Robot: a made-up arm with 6 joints. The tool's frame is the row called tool.
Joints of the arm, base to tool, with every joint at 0 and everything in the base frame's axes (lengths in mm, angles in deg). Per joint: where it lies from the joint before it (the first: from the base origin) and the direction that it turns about. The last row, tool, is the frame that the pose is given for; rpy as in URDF.
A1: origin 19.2 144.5 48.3 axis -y
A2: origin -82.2 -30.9 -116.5 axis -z
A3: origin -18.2 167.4 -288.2 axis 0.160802 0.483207 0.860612
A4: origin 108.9 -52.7 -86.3 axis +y
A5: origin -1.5 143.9 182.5 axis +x
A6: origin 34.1 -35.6 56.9 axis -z
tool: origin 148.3 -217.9 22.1 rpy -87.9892 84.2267 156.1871
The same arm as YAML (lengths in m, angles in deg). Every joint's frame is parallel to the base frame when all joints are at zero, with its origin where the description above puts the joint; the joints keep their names.
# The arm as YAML. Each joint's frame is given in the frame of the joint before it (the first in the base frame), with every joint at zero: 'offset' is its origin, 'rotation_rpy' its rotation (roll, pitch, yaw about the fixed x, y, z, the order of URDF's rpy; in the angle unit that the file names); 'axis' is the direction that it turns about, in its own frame. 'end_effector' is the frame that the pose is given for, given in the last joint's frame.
length_unit: m
angle_unit: deg
chain:
  - id: A1
    offset: [0.0192, 0.1445, 0.0483]
    rotation_rpy: [0.0, 0.0, 0.0]
    axis: "-y"
  - id: A2
    offset: [-0.0822, -0.0309, -0.1165]
    rotation_rpy: [0.0, 0.0, 0.0]
    axis: "-z"
  - id: A3
    offset: [-0.0182, 0.1674, -0.2882]
    rotation_rpy: [0.0, 0.0, 0.0]
    axis: [0.160802, 0.483207, 0.860612]
  - id: A4
    offset: [0.1089, -0.0527, -0.0863]
    rotation_rpy: [0.0, 0.0, 0.0]
    axis: "+y"
  - id: A5
    offset: [-0.0015, 0.1439, 0.1825]
    rotation_rpy: [0.0, 0.0, 0.0]
    axis: "+x"
  - id: A6
    offset: [0.0341, -0.0356, 0.0569]
    rotation_rpy: [0.0, 0.0, 0.0]
    axis: "-z"
end_effector:
  offset: [0.1483, -0.2179, 0.0221]
  rotation_rpy: [-87.99, 84.23, 156.19]

